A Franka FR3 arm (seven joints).
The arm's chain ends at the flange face. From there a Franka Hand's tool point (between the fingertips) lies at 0.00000 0.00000 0.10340 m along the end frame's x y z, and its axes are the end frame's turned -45 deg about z.
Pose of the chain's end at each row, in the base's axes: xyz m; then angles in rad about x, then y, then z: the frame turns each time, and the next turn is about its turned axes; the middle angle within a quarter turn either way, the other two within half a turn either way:
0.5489 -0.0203 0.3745 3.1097 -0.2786 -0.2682
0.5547 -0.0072 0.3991 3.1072 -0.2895 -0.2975
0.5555 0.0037 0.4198 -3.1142 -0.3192 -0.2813
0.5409 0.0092 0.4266 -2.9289 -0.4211 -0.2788
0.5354 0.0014 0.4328 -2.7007 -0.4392 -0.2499
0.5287 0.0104 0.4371 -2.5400 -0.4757 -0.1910
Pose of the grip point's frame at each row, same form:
0.5205 -0.0235 0.2751 3.1097 -0.2786 -1.0536
0.5252 -0.0106 0.3001 3.1072 -0.2895 -1.0829
0.5231 0.0064 0.3217 -3.1142 -0.3192 -1.0667
0.4986 0.0291 0.3344 -2.9289 -0.4211 -1.0642
0.4914 0.0413 0.3482 -2.7007 -0.4392 -1.0353
0.4813 0.0624 0.3613 -2.5400 -0.4757 -0.9764

